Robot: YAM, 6 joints.
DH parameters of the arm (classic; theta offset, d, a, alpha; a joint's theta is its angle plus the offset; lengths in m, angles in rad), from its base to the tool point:
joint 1: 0 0.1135 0.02 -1.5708
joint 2: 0 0 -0.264 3.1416
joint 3: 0.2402 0 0.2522 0
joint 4: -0.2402 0 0.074 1.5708
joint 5: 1.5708 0 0 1.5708
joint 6: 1.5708 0.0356 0 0
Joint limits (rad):
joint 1: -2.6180..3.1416
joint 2: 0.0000..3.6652
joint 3: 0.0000..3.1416
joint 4: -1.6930..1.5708
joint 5: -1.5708..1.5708
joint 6: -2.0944..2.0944
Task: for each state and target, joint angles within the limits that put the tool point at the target. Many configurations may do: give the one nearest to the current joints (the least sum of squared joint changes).
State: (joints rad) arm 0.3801 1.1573 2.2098 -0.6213 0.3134 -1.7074
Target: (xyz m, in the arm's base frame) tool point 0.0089 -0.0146 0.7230
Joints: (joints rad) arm 0.3360 1.3690 2.7023 -0.1229 0.4889 -1.7074
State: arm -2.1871 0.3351 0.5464 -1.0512 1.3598 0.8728
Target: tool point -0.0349 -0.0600 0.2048
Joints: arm -1.5936 0.3674 0.4078 -1.0628 1.2274 0.8728
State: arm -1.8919 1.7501 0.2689 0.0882 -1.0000 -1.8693
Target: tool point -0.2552 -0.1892 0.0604
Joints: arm -2.5908 1.9950 0.7570 0.2256 -0.8893 -1.8693
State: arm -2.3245 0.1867 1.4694 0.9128 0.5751 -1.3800
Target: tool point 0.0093 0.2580 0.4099
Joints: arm -1.7044 0.0000 1.0487 1.5154 0.7847 -1.3800
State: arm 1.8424 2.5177 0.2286 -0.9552 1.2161 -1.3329
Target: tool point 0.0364 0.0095 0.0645
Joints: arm 1.4368 2.5828 0.1381 -0.8729 1.3589 -1.3329
